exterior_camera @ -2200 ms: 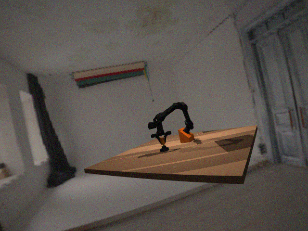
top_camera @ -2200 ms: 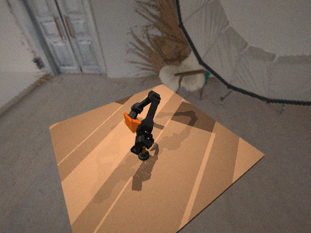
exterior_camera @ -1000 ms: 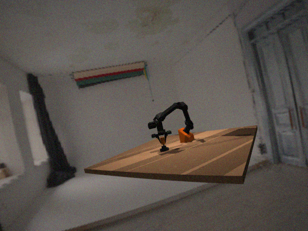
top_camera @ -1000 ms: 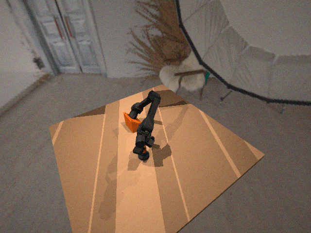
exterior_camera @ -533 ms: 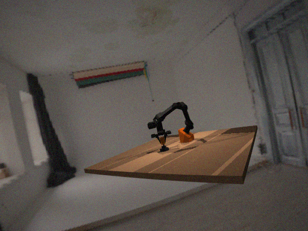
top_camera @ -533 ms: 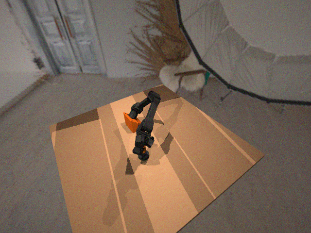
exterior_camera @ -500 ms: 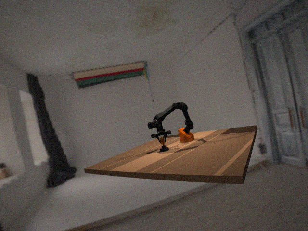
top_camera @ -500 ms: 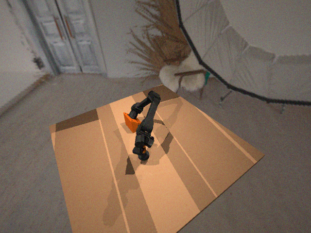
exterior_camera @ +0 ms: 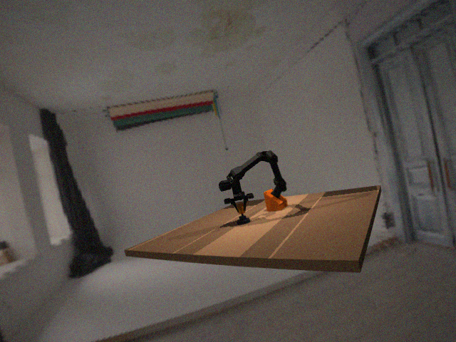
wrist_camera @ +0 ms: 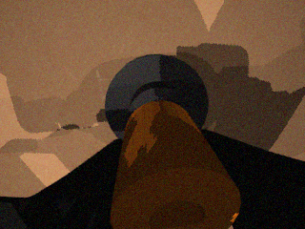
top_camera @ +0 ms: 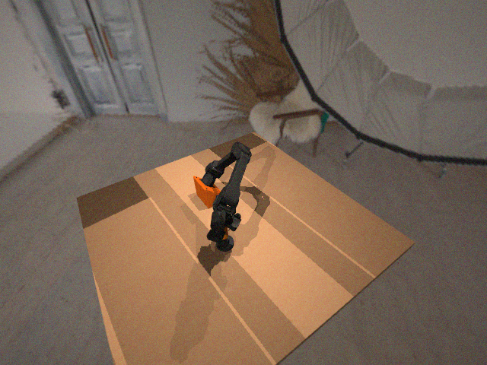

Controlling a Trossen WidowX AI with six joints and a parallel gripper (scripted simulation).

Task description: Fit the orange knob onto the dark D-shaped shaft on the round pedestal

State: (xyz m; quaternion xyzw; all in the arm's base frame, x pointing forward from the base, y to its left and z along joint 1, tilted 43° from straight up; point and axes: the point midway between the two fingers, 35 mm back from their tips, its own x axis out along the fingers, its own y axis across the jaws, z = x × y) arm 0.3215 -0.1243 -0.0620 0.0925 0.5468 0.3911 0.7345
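My gripper tip is 20 mm below the orange knob. Round my gripper tip: pedestal: 40 mm below.
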